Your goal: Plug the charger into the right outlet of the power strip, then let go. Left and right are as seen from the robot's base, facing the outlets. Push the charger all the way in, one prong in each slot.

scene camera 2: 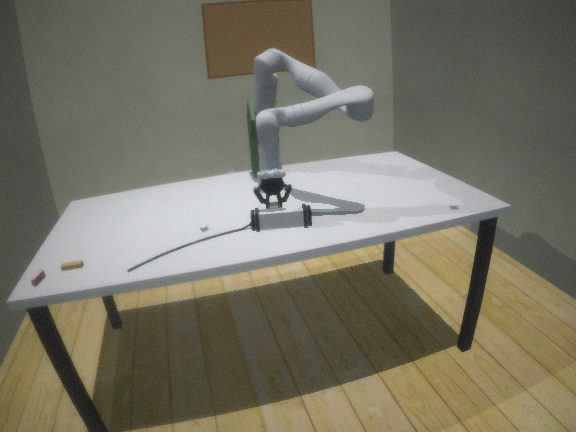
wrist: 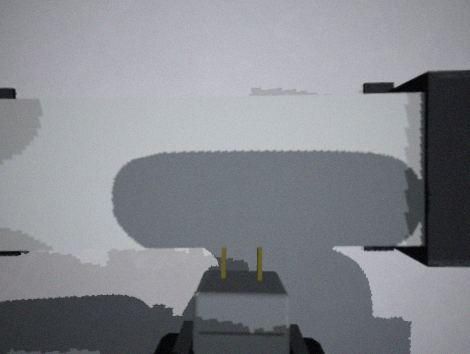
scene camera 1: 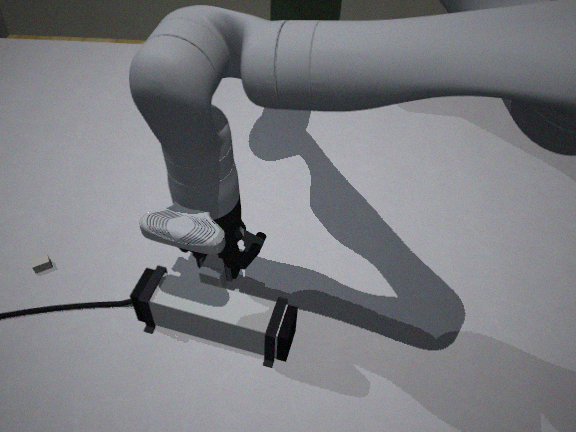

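Where they show: gripper, between the fingertips: (wrist: 239, 348) (scene camera 1: 219, 272); arm's base, origin of its link: (scene camera 2: 264, 107).
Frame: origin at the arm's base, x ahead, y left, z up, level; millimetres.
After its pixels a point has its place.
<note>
The grey charger (scene camera 1: 213, 277) @(x 488, y 16, z -287 mm) (wrist: 241, 310) @(x 483, y 10, z -285 mm) is held between the fingers of my gripper (scene camera 1: 217, 270) @(x 456, y 11, z -319 mm) (scene camera 2: 274, 204) @(x 456, y 11, z -319 mm) (wrist: 241, 341) @(x 456, y 11, z -319 mm), which is shut on it. In the wrist view its two yellow prongs (wrist: 224, 263) @(x 493, y 16, z -303 mm) (wrist: 259, 263) @(x 493, y 3, z -303 mm) point at the power strip (scene camera 1: 210, 322) @(x 548, y 35, z -293 mm) (scene camera 2: 281, 218) @(x 548, y 31, z -303 mm) (wrist: 250, 122) @(x 540, y 7, z -283 mm), and their tips meet the line of its near top edge. The charger is a little right of the strip's middle there. The outlet face is hidden in every view, so I cannot tell whether the prongs touch it or line up with slots.
Black end brackets (scene camera 1: 282, 332) @(x 541, y 123, z -283 mm) (wrist: 447, 170) @(x 525, y -48, z -278 mm) stand out at the strip's ends. A black cord (scene camera 1: 65, 307) @(x 563, y -167, z -333 mm) (scene camera 2: 185, 245) @(x 630, y -285, z -334 mm) runs from one end. A small pale block (scene camera 1: 42, 264) @(x 514, y -232, z -326 mm) (scene camera 2: 204, 228) @(x 519, y -235, z -329 mm) lies beyond that end. Orange (scene camera 2: 72, 265) @(x 733, y -655, z -326 mm) and red (scene camera 2: 38, 278) @(x 811, y -746, z -324 mm) blocks lie near the table's left corner.
</note>
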